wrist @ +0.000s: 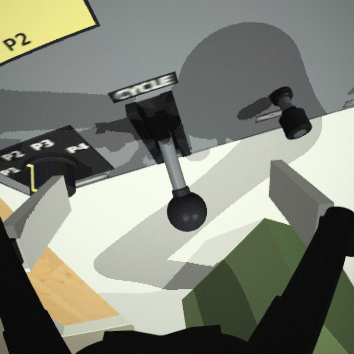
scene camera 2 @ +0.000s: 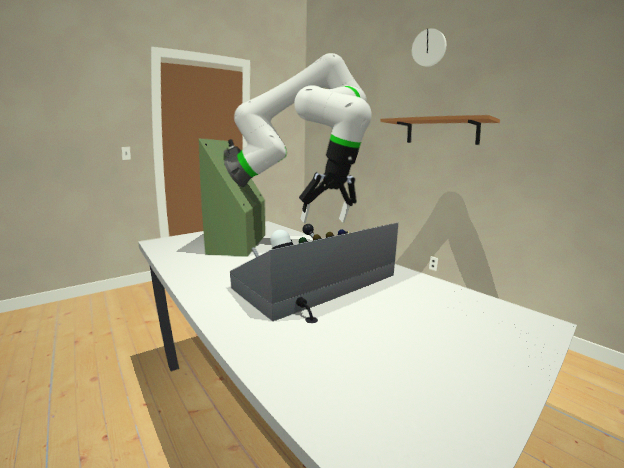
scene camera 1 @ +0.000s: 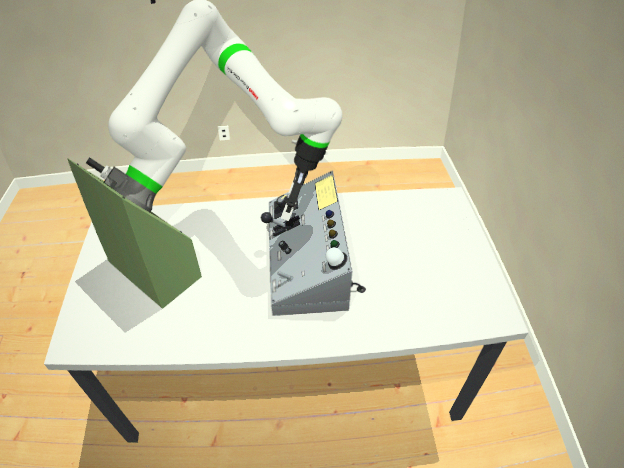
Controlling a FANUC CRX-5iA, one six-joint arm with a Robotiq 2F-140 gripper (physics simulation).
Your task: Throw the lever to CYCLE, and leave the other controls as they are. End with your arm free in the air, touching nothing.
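Frame: origin at the arm's base, x ahead, y left, z up, level; centimetres.
Seen in the pictures: gripper, fingertip midpoint: [wrist: 167, 185] [scene camera 2: 323, 220]; arm's base, link origin: [scene camera 2: 234, 172] [scene camera 1: 131, 200].
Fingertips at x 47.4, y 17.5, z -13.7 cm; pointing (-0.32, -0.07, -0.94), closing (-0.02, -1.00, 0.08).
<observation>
Pixels of each thing's top centre, then the offset from my fingertips to it. "pt": a spot on its surface instead. Level surfaces: height alone.
- lever, top centre: [wrist: 175, 182] dx -3.9, dy -0.9, dz -4.7 cm
- black ball knob, top centre: [wrist: 182, 206] [scene camera 1: 274, 212] [scene camera 2: 313, 225] dx -4.9, dy -1.0, dz -2.5 cm
- black slotted bracket, surface spot: [wrist: 156, 120] pt dx +0.4, dy +0.1, dz -8.6 cm
- CYCLE plate, surface spot: [wrist: 143, 87] pt dx +4.6, dy +0.8, dz -6.4 cm
- P1 P4 rotary selector, top centre: [wrist: 46, 195] [scene camera 1: 282, 196] dx -4.0, dy +11.4, dz -5.6 cm
- black toggle, top centre: [wrist: 302, 122] [scene camera 1: 285, 241] dx +0.6, dy -12.2, dz -5.0 cm
- white dome, surface spot: [scene camera 2: 280, 238] [scene camera 1: 341, 256] pt dx +19.1, dy -23.1, dz +1.5 cm
- table, surface height: dz -19.1 cm
The lever [wrist: 173, 164] has a grey shaft and a black ball knob [scene camera 1: 266, 217] [scene camera 2: 307, 229] [wrist: 187, 211]. It stands out of a black slotted bracket [wrist: 156, 120] on the grey console [scene camera 1: 307, 274] [scene camera 2: 332, 266]. In the wrist view the knob points away from the CYCLE plate [wrist: 143, 87], out past the console's low edge. My gripper [scene camera 1: 288, 211] [scene camera 2: 323, 219] [wrist: 167, 185] is wide open above the console. In the wrist view its fingers stand well apart on either side of the lever, with nothing between them held. Any marking at the other end of the slot does not show.
A P1–P4 rotary selector [wrist: 55, 167] and a black toggle [scene camera 1: 284, 246] [wrist: 290, 112] flank the lever. Coloured lamps and a white dome [scene camera 1: 334, 255] [scene camera 2: 280, 238] line the console's high side. A green angled block [scene camera 1: 146, 251] [scene camera 2: 226, 211] stands by the arm's base on the table [scene camera 1: 428, 282] [scene camera 2: 403, 362].
</observation>
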